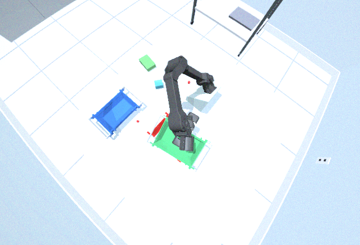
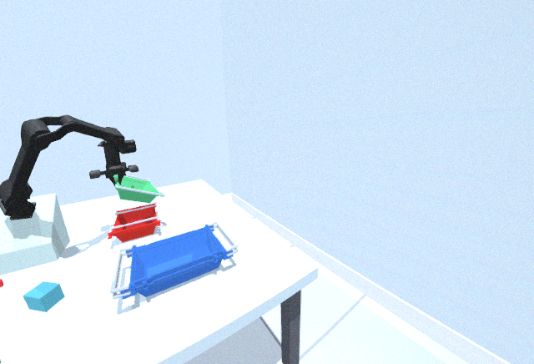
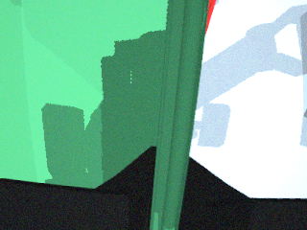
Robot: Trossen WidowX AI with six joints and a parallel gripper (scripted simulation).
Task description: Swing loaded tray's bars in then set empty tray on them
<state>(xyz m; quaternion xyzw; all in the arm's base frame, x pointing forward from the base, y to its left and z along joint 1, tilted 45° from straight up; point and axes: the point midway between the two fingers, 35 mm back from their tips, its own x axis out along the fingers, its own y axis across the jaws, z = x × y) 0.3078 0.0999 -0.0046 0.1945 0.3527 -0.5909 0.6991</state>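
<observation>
My gripper tip is now 7 cm short of the green tray and 2 cm to the right of it. From my gripper tip the other things lie so: green block 61 cm to the right, 20 cm behind, 17 cm below; then cyan block 40 cm to the right, 16 cm below, 14 cm behind.
</observation>
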